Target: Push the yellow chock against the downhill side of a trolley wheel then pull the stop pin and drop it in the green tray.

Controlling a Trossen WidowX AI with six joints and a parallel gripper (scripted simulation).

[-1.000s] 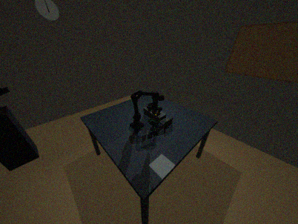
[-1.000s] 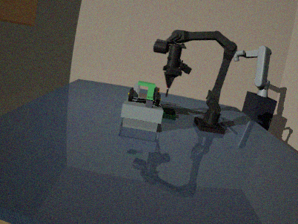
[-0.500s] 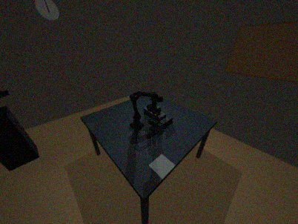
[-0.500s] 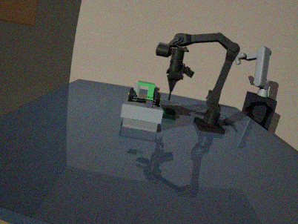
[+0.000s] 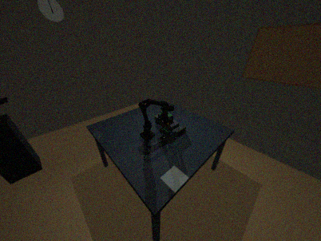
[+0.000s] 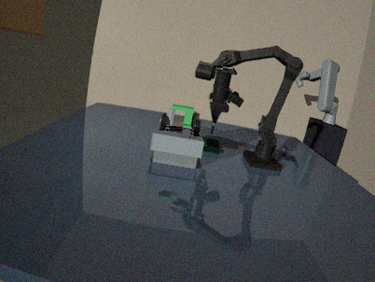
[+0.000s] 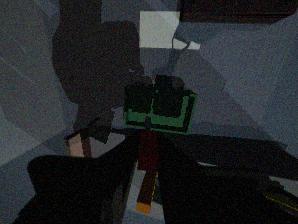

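The green tray is 110 mm below my gripper tip and 10 mm to the left of it. Round my gripper tip: yellow chock (70 mm ahead, 30 mm to the left, 20 mm below); then red-headed stop pin (right at my gripper tip); then green-topped trolley (130 mm ahead, 110 mm to the left, 10 mm above).
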